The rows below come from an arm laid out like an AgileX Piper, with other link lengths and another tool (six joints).
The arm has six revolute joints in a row. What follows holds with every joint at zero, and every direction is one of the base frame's.
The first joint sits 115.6 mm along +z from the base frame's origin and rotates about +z.
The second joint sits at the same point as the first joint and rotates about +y.
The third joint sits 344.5 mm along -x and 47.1 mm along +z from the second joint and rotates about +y.
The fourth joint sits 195.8 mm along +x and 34.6 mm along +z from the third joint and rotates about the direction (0.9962, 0, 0.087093).
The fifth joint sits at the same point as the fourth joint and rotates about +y.
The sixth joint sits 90.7 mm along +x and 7.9 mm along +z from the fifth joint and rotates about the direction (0.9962, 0, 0.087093).
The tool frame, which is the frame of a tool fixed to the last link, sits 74.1 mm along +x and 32 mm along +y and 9.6 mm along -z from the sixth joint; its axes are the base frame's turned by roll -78.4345, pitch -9.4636 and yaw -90.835 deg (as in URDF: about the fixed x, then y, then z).
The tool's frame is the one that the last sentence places.
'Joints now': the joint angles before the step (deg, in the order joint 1, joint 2, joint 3, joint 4, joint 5, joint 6). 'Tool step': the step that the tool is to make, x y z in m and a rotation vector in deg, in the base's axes. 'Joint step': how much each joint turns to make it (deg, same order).
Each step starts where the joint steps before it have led.
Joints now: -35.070 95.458 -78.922 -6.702 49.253 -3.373
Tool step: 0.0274 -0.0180 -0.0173 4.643 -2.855 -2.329
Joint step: -2.032 5.877 -3.263 6.060 -2.238 -1.041
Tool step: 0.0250 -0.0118 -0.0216 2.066 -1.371 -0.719
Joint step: -0.021 5.179 -1.895 2.610 -3.130 -0.053
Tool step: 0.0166 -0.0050 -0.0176 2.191 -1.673 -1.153
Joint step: 0.008 3.319 -0.163 2.977 -3.173 0.012
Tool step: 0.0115 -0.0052 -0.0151 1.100 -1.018 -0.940
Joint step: -0.006 2.611 0.011 1.697 -2.787 0.046
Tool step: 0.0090 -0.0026 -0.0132 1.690 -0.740 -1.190
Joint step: 0.010 2.204 -0.011 1.974 -1.794 0.195
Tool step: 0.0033 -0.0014 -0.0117 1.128 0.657 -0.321
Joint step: -0.011 1.651 -0.014 0.605 -0.436 -0.020
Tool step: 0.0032 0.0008 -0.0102 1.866 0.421 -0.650
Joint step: 0.007 1.459 0.003 1.389 0.000 0.011
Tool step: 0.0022 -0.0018 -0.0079 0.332 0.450 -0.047
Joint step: -0.006 1.158 -0.152 0.076 -0.446 -0.076
